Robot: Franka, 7 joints.
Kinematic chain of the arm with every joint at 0, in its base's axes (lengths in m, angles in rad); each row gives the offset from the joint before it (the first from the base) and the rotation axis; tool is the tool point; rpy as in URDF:
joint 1: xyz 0 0 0.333 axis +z
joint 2: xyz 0 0 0 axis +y
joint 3: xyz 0 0 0.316 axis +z
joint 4: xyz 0.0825 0 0 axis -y
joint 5: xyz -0.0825 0 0.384 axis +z
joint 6: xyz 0 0 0 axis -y
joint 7: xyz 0.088 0 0 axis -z
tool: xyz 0 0 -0.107 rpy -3.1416 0 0
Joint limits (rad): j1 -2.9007..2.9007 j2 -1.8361..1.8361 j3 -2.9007..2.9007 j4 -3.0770..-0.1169 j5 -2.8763..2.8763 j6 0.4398..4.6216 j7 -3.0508..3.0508
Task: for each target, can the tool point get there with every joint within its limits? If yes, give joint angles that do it. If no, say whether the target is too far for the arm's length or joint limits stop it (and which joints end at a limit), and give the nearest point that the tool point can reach.
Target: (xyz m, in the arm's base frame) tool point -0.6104 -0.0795 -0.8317
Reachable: no: too far | nearest point -0.4444 -0.0708 -0.3333 | short by 0.525 m
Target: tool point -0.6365 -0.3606 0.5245
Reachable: yes | joints -1.7410 1.5016 -1.8679 -1.4475 -0.7947 2.5926 -1.6139
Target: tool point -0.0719 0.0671 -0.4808
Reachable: no: joint limits stop it (at a limit: joint 2) | nearest point -0.1010 0.0943 -0.3406 | short by 0.146 m
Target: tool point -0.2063 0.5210 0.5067
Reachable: yes | joints 2.1168 -0.0696 -0.2616 -2.1844 2.3033 1.8948 -0.2252
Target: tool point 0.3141 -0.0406 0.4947
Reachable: yes | joints 0.8462 -1.2493 -0.6184 -2.8231 1.4639 3.1855 1.2622
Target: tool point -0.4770 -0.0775 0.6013
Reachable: yes | joints -1.5225 -1.1400 -1.0460 -2.2769 0.3477 2.6658 0.1857
